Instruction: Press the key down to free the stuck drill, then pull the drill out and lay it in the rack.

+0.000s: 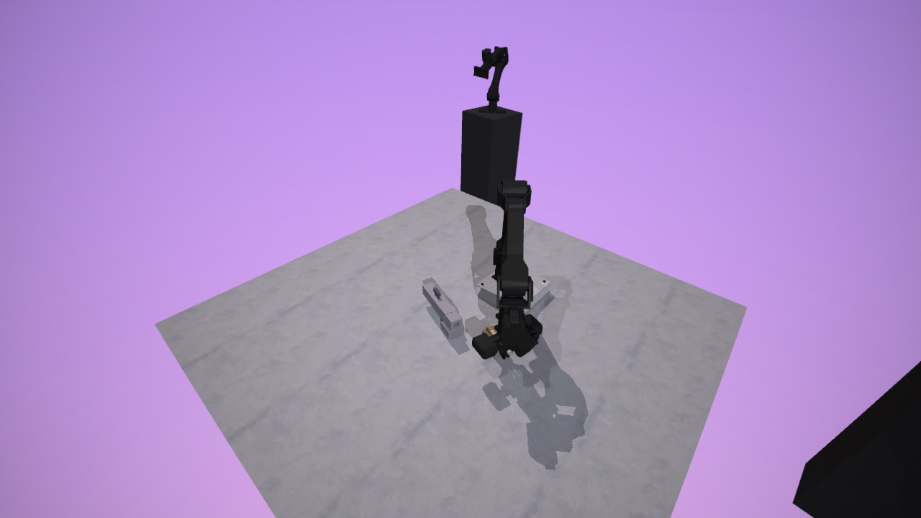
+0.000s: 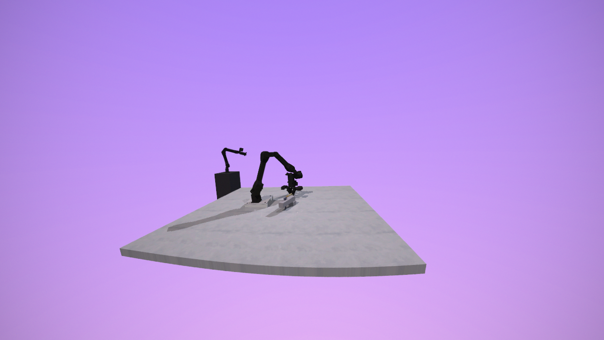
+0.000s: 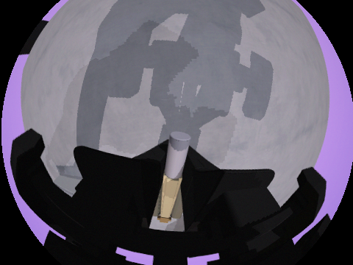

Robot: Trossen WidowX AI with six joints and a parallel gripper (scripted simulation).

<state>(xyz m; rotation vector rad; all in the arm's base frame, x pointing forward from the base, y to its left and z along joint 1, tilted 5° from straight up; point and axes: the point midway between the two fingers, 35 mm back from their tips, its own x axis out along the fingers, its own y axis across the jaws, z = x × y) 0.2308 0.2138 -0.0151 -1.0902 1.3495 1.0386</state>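
Right now my gripper tip is 1 cm past the drill, 4 cm to the left of it and 3 cm below it. The rest, counted from my gripper tip: rack (1 cm behind, 5 cm to the right, 1 cm above); long grey block (3 cm ahead, 23 cm to the right, 3 cm above); key (2 cm ahead, 26 cm to the right, 4 cm above).
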